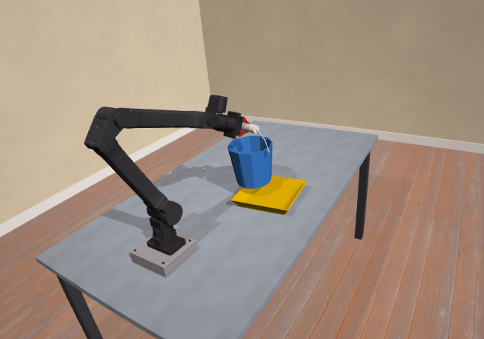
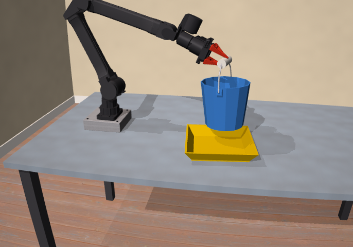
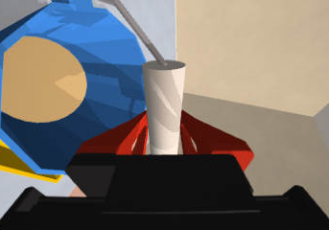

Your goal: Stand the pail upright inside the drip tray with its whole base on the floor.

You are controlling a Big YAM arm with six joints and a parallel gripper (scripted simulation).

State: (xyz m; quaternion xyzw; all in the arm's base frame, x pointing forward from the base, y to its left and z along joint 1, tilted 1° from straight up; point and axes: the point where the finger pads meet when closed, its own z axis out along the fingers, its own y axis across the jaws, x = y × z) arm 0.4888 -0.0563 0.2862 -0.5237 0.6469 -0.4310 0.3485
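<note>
Now: hand 100 mm above the blue pail and 10 mm short of it. Round my hand: pail handle (30 mm below, 10 mm ahead); then yellow drip tray (310 mm below, 90 mm to the right).
</note>
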